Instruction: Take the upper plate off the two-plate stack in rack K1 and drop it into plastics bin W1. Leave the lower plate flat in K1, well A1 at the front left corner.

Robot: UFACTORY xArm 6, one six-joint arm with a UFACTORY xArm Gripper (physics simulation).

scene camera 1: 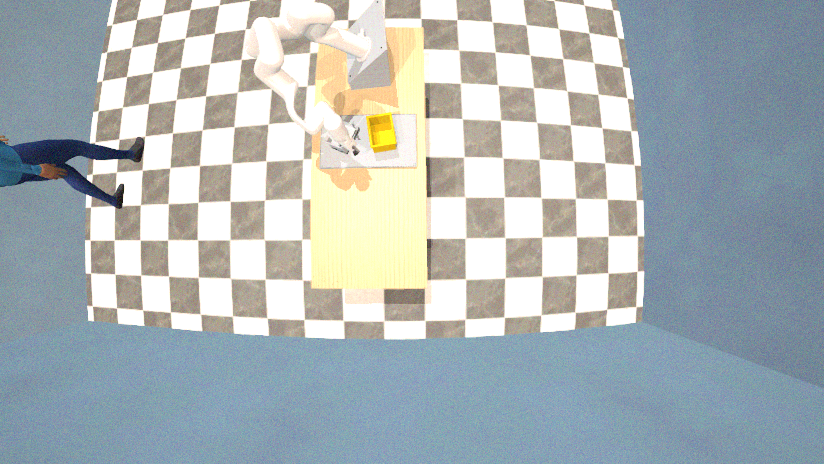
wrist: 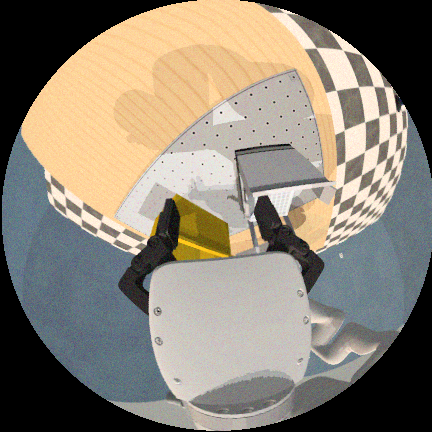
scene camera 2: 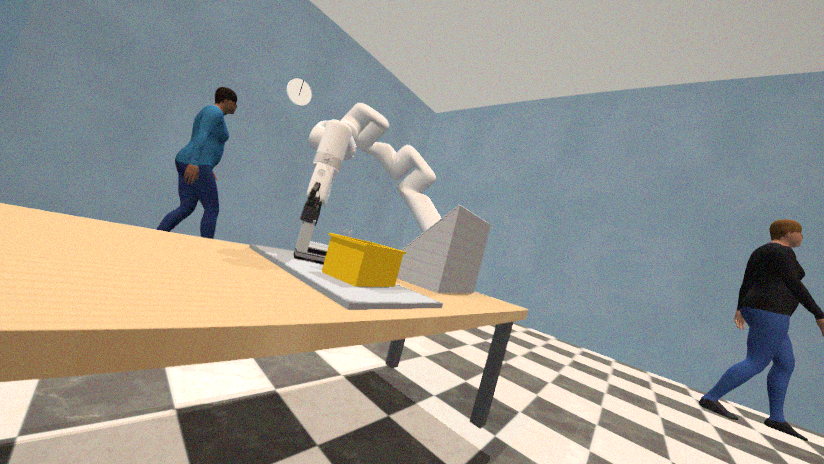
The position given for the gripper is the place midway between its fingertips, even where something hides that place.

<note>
In view: the gripper [scene camera 2: 308, 223].
The gripper shows as well in the wrist view [wrist: 216, 204].
</note>
